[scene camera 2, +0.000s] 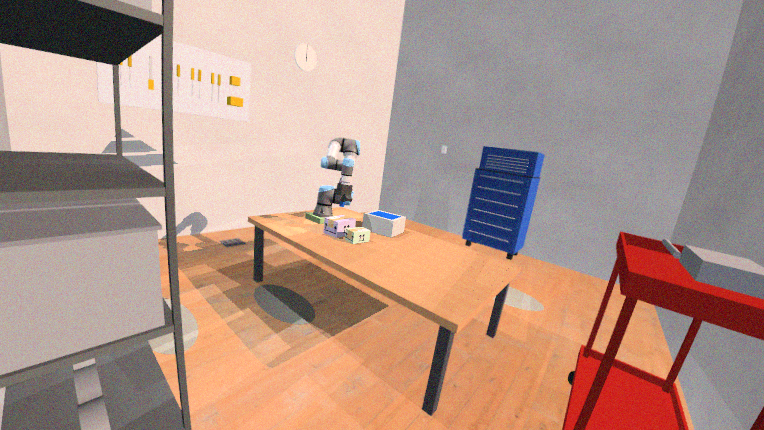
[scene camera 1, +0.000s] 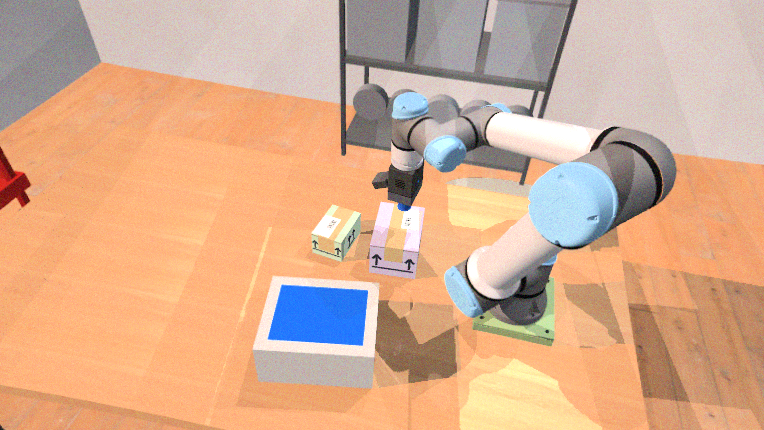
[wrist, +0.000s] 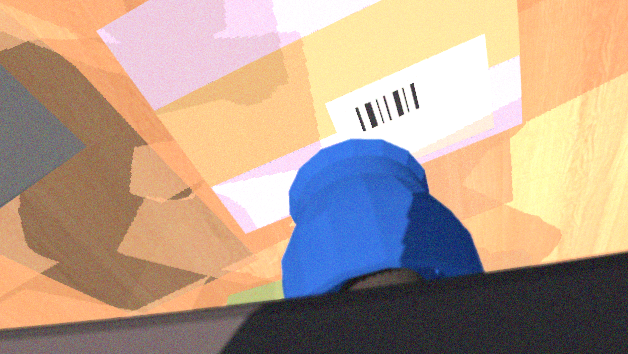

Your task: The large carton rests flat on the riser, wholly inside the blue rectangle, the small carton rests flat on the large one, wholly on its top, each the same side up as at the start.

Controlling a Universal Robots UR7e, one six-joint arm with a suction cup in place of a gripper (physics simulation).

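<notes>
The large pink carton (scene camera 1: 394, 261) (scene camera 2: 332, 228) (wrist: 210, 130) stands flat, arrows up, behind the riser. The small green carton (scene camera 1: 327, 246) (scene camera 2: 357, 235) stands flat beside it, arrows up. The light grey riser (scene camera 1: 315, 367) (scene camera 2: 393, 228) bears a blue rectangle (scene camera 1: 318, 315) (scene camera 2: 383, 215). A grey side of the riser also shows in the wrist view (wrist: 30, 145). My suction cup (scene camera 1: 403, 206) (scene camera 2: 344, 204) (wrist: 357, 170) points down above the large carton, with a small gap under it in scene camera 2, and holds nothing.
All stands on the wooden table (scene camera 1: 133, 277) (scene camera 2: 406, 267); my arm's green base plate (scene camera 1: 513, 331) is at the right in scene camera 1. A shelf rack (scene camera 1: 343, 106) (scene camera 2: 170, 160) stands beyond the table. A red cart (scene camera 2: 695, 309) and a blue tool cabinet (scene camera 2: 499, 208) stand away from it.
</notes>
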